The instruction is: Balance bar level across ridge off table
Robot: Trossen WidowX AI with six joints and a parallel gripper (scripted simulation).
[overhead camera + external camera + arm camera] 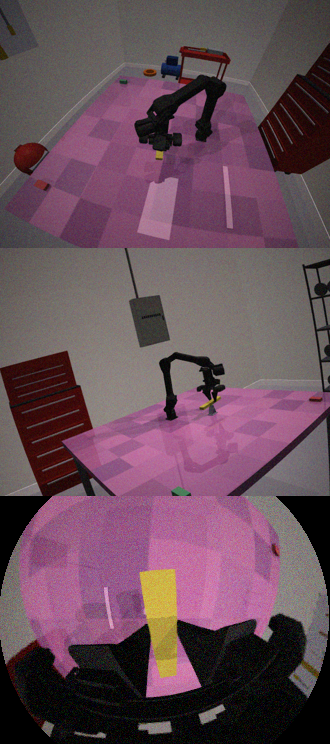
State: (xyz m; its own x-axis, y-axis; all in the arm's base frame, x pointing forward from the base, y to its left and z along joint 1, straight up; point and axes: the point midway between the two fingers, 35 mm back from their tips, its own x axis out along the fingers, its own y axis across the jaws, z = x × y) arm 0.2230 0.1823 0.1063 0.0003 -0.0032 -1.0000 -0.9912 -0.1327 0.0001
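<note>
Now: gripper tip 30 mm to the left of the yellow bar. The rest, counted from my gripper tip: red block: 520 mm ahead, 320 mm to the left, 60 mm below; then green block: 680 mm to the right, 520 mm ahead, 60 mm below.
</note>
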